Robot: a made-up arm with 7 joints.
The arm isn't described. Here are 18 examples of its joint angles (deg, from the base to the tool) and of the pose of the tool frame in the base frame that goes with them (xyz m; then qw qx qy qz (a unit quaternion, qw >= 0)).
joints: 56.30 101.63 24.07 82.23 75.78 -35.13 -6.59
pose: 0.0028 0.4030 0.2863 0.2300 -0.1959 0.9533 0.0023
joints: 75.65 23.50 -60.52 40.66 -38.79 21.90 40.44
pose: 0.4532 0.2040 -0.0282 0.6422 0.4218 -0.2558 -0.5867
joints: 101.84 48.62 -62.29 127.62 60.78 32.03 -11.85
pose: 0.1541 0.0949 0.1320 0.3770 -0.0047 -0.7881 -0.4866
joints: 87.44 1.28 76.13 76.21 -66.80 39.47 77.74
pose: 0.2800 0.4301 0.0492 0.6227 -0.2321 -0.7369 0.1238
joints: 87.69 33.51 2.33 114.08 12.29 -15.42 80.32
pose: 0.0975 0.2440 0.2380 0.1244 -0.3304 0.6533 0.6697
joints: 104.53 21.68 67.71 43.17 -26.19 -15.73 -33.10
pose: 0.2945 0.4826 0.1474 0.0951 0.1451 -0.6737 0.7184
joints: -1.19 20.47 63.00 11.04 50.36 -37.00 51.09
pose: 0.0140 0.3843 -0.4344 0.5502 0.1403 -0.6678 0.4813
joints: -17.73 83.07 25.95 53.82 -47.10 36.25 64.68
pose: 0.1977 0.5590 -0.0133 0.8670 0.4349 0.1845 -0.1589
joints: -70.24 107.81 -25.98 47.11 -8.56 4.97 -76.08
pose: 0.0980 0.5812 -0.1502 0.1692 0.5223 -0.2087 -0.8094
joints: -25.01 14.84 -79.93 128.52 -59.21 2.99 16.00
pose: -0.0117 -0.0093 -0.1109 0.3294 -0.2860 -0.6857 -0.5826
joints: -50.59 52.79 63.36 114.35 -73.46 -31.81 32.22
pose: 0.1498 0.3927 -0.0170 0.3326 0.5165 -0.0116 -0.7889
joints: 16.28 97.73 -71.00 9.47 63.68 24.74 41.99
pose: 0.0069 0.6566 0.0269 0.9035 0.3791 0.0085 0.1995
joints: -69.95 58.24 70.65 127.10 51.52 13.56 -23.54
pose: 0.1536 0.3301 -0.0185 0.6774 0.3095 -0.6650 -0.0549
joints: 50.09 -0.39 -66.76 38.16 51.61 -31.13 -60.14
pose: 0.3692 0.0206 -0.2246 0.6504 0.0765 -0.7222 0.2228
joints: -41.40 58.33 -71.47 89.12 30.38 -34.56 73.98
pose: -0.1560 0.2328 -0.3043 0.4567 -0.8269 -0.0203 -0.3275
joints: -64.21 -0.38 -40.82 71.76 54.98 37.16 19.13
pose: -0.1889 0.0075 -0.3028 0.7342 -0.5311 0.3337 0.2597
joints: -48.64 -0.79 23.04 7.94 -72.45 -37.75 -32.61
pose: -0.3400 0.1817 -0.3442 0.9416 0.0125 -0.0586 -0.3314
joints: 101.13 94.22 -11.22 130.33 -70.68 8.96 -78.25
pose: -0.0033 0.2253 0.2013 0.8385 -0.5237 0.1143 -0.0974
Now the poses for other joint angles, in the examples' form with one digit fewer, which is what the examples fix.
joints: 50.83 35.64 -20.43 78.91 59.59 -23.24 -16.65
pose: 0.366 0.258 0.016 0.349 -0.136 -0.908 0.188
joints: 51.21 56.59 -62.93 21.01 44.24 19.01 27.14
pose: 0.283 0.518 -0.172 0.947 0.163 -0.275 -0.032
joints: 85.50 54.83 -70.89 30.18 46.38 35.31 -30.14
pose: 0.364 0.469 0.015 0.726 0.537 -0.385 0.192
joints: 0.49 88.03 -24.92 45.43 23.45 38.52 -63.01
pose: 0.172 0.577 -0.092 0.388 0.919 -0.016 -0.064
